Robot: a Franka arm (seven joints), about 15 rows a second.
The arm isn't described. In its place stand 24 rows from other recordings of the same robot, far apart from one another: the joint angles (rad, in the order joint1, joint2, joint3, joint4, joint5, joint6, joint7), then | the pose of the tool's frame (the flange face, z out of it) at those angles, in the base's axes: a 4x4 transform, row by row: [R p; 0 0 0 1], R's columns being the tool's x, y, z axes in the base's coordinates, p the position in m.
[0.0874 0.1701 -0.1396 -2.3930 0.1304 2.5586 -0.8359] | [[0.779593 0.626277 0.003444 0.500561], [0.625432 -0.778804 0.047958 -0.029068], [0.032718 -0.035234 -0.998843 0.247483], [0 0 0 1]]
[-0.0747 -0.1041 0.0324 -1.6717 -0.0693 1.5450 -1.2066] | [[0.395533 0.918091 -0.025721 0.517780], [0.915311 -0.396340 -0.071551 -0.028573], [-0.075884 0.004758 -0.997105 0.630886], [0 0 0 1]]
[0.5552 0.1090 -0.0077 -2.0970 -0.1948 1.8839 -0.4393] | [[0.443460 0.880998 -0.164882 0.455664], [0.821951 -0.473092 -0.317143 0.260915], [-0.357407 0.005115 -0.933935 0.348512], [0 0 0 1]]
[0.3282 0.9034 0.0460 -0.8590 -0.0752 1.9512 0.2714] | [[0.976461 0.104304 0.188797 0.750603], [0.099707 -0.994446 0.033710 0.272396], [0.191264 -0.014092 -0.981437 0.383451], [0 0 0 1]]
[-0.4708 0.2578 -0.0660 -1.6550 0.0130 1.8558 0.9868] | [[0.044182 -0.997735 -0.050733 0.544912], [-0.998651 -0.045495 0.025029 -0.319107], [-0.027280 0.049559 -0.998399 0.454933], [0 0 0 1]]
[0.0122 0.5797 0.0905 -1.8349 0.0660 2.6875 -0.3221] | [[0.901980 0.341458 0.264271 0.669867], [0.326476 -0.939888 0.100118 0.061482], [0.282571 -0.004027 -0.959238 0.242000], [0 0 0 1]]
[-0.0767 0.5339 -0.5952 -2.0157 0.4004 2.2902 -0.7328] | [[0.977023 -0.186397 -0.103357 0.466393], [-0.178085 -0.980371 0.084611 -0.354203], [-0.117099 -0.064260 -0.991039 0.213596], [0 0 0 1]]
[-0.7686 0.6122 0.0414 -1.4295 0.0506 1.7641 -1.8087] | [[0.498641 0.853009 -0.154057 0.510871], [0.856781 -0.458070 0.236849 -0.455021], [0.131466 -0.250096 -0.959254 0.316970], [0 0 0 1]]
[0.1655 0.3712 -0.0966 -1.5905 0.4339 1.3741 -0.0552] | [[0.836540 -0.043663 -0.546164 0.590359], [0.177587 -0.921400 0.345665 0.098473], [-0.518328 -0.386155 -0.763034 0.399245], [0 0 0 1]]
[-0.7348 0.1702 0.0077 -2.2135 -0.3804 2.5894 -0.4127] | [[0.998878 -0.016820 0.044281 0.427270], [-0.002840 -0.954419 -0.298458 -0.370868], [0.047283 0.297997 -0.953395 0.320595], [0 0 0 1]]
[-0.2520 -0.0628 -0.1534 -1.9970 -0.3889 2.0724 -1.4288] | [[0.376749 0.926102 0.019863 0.500954], [0.866659 -0.344834 -0.360544 -0.237847], [-0.327051 0.153049 -0.932531 0.503306], [0 0 0 1]]
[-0.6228 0.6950 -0.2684 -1.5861 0.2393 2.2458 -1.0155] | [[0.999423 0.032693 0.009249 0.463008], [0.032573 -0.999387 0.012810 -0.521297], [0.009662 -0.012501 -0.999875 0.238280], [0 0 0 1]]
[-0.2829 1.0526 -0.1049 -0.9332 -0.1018 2.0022 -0.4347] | [[0.988545 0.145395 -0.040484 0.741287], [0.135976 -0.974383 -0.179132 -0.273958], [-0.065492 0.171575 -0.982992 0.236105], [0 0 0 1]]
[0.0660 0.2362 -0.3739 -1.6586 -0.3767 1.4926 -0.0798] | [[0.878897 -0.087143 -0.468983 0.549283], [-0.258575 -0.913225 -0.314894 -0.201082], [-0.400847 0.398027 -0.825164 0.463848], [0 0 0 1]]
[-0.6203 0.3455 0.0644 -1.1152 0.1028 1.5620 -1.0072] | [[0.887205 0.435731 0.151678 0.557800], [0.433142 -0.899854 0.051483 -0.344068], [0.158921 0.020022 -0.987088 0.630195], [0 0 0 1]]
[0.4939 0.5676 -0.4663 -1.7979 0.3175 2.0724 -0.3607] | [[0.949540 0.229494 -0.213792 0.625567], [0.238953 -0.970842 0.019143 0.052118], [-0.203165 -0.069264 -0.976692 0.242734], [0 0 0 1]]
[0.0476 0.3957 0.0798 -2.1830 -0.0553 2.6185 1.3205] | [[0.405980 -0.912967 0.040887 0.560154], [-0.913836 -0.406004 0.008095 0.073355], [0.009210 -0.040651 -0.999131 0.209356], [0 0 0 1]]
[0.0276 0.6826 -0.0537 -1.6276 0.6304 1.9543 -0.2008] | [[0.949438 -0.223566 -0.220422 0.656974], [-0.078721 -0.849177 0.522208 0.025553], [-0.303925 -0.478453 -0.823840 0.206024], [0 0 0 1]]
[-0.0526 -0.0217 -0.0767 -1.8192 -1.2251 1.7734 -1.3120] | [[0.092015 0.995756 0.001695 0.551348], [0.368770 -0.032496 -0.928952 -0.154754], [-0.924955 0.086102 -0.370195 0.591647], [0 0 0 1]]
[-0.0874 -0.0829 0.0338 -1.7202 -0.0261 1.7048 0.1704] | [[0.973242 -0.220162 0.065788 0.538847], [-0.218453 -0.975315 -0.032233 -0.030658], [0.071261 0.016998 -0.997313 0.610737], [0 0 0 1]]
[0.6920 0.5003 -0.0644 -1.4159 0.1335 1.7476 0.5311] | [[0.979111 0.067511 -0.191793 0.540742], [0.065615 -0.997713 -0.016224 0.416217], [-0.192450 0.003301 -0.981301 0.399008], [0 0 0 1]]
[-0.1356 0.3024 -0.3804 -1.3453 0.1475 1.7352 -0.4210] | [[0.989620 -0.090024 0.112022 0.593501], [-0.088222 -0.995880 -0.020953 -0.278337], [0.113446 0.010853 -0.993485 0.575377], [0 0 0 1]]
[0.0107 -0.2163 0.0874 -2.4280 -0.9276 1.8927 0.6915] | [[0.991589 -0.128796 -0.012748 0.441095], [-0.091068 -0.624329 -0.775835 -0.015626], [0.091965 0.770470 -0.630807 0.391046], [0 0 0 1]]
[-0.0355 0.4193 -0.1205 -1.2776 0.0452 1.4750 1.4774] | [[-0.059998 -0.974675 -0.215429 0.652170], [-0.998067 0.055077 0.028775 -0.082176], [-0.016181 0.216739 -0.976096 0.499282], [0 0 0 1]]
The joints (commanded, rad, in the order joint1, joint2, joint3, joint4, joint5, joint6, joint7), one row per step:
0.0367 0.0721 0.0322 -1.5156 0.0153 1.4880 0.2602
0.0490 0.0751 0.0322 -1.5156 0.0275 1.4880 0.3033
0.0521 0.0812 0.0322 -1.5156 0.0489 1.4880 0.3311
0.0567 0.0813 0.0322 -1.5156 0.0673 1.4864 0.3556
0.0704 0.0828 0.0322 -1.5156 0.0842 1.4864 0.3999
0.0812 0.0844 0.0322 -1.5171 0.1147 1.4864 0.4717
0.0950 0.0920 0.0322 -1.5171 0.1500 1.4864 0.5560
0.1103 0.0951 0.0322 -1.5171 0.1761 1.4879 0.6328
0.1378 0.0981 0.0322 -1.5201 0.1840 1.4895 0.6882
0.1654 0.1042 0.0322 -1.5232 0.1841 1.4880 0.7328
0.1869 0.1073 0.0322 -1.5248 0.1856 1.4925 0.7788
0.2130 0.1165 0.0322 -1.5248 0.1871 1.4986 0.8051
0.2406 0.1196 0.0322 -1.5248 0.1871 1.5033 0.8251
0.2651 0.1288 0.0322 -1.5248 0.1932 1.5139 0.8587
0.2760 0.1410 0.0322 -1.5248 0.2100 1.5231 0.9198
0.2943 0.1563 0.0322 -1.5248 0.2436 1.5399 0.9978
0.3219 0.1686 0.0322 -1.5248 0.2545 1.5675 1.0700
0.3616 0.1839 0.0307 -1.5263 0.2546 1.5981 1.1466
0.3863 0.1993 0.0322 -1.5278 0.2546 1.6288 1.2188
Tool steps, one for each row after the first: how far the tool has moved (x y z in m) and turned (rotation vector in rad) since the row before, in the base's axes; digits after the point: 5 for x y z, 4 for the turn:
0.00016 0.00838 -0.00167 0.0076 0.0046 -0.0308
0.00127 0.00427 -0.00337 0.0180 0.0087 -0.0250
-0.00059 0.00469 -0.00005 0.0154 0.0045 -0.0201
-0.00064 0.00970 -0.00070 0.0115 0.0061 -0.0306
-0.00079 0.00958 -0.00125 0.0212 0.0127 -0.0611
0.00038 0.01194 -0.00379 0.0231 0.0218 -0.0704
-0.00085 0.01164 -0.00117 0.0147 0.0164 -0.0612
-0.00231 0.01646 -0.00282 -0.0012 0.0145 -0.0272
-0.00226 0.01570 -0.00503 -0.0090 0.0176 -0.0155
-0.00181 0.01235 -0.00217 -0.0065 0.0077 -0.0242
-0.00108 0.01525 -0.00485 -0.0038 0.0075 -0.0007
-0.00335 0.01558 -0.00146 -0.0033 0.0015 0.0073
-0.00128 0.01495 -0.00447 0.0000 0.0055 -0.0107
0.00120 0.00873 -0.00611 0.0034 0.0175 -0.0517
0.00050 0.01489 -0.00701 0.0163 0.0231 -0.0641
-0.00066 0.01773 -0.00509 -0.0002 0.0039 -0.0498
-0.00277 0.02289 -0.00773 -0.0113 0.0030 -0.0431
-0.00047 0.01620 -0.00782 -0.0093 0.0023 -0.0510

